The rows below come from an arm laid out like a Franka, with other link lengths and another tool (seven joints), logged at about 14 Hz.
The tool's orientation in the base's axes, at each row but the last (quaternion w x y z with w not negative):
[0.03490, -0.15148, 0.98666, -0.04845]
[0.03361, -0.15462, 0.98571, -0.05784]
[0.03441, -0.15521, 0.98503, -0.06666]
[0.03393, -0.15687, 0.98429, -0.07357]
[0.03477, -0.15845, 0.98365, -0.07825]
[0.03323, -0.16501, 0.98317, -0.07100]
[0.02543, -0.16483, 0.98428, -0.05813]
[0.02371, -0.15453, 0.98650, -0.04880]
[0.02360, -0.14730, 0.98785, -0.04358]
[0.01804, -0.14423, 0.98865, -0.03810]
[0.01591, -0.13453, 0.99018, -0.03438]
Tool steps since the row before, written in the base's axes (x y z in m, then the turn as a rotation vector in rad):
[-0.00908, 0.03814, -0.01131, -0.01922, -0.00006, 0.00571]
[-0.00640, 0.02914, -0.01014, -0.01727, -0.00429, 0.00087]
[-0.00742, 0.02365, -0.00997, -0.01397, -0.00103, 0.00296]
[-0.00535, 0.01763, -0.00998, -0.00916, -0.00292, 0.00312]
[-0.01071, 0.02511, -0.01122, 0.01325, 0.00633, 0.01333]
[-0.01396, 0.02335, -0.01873, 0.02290, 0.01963, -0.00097]
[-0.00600, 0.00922, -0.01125, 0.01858, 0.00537, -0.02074]
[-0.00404, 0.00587, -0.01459, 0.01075, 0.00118, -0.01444]
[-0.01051, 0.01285, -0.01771, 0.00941, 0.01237, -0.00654]
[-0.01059, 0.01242, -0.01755, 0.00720, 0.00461, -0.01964]
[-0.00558, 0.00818, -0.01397, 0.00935, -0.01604, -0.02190]
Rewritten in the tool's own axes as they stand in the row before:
[-0.00228, 0.04009, 0.00723, 0.01800, 0.00502, -0.00727]
[-0.00243, 0.03074, 0.00649, 0.01769, 0.00103, -0.00187]
[0.00017, 0.02595, 0.00635, 0.01344, 0.00282, -0.00404]
[-0.00002, 0.01975, 0.00700, 0.00947, -0.00045, -0.00351]
[0.00267, 0.02867, 0.00647, -0.01514, -0.00032, -0.01280]
[0.00627, 0.02913, 0.01426, -0.02802, 0.01119, 0.00047]
[0.00299, 0.01197, 0.00977, -0.01866, 0.00162, 0.02129]
[0.00250, 0.00830, 0.01373, -0.01013, -0.00064, 0.01492]
[0.00687, 0.01693, 0.01598, -0.01240, 0.00968, 0.00609]
[0.00702, 0.01629, 0.01612, -0.00773, 0.00394, 0.01958]
[0.00350, 0.01036, 0.01318, -0.00423, -0.01632, 0.02324]

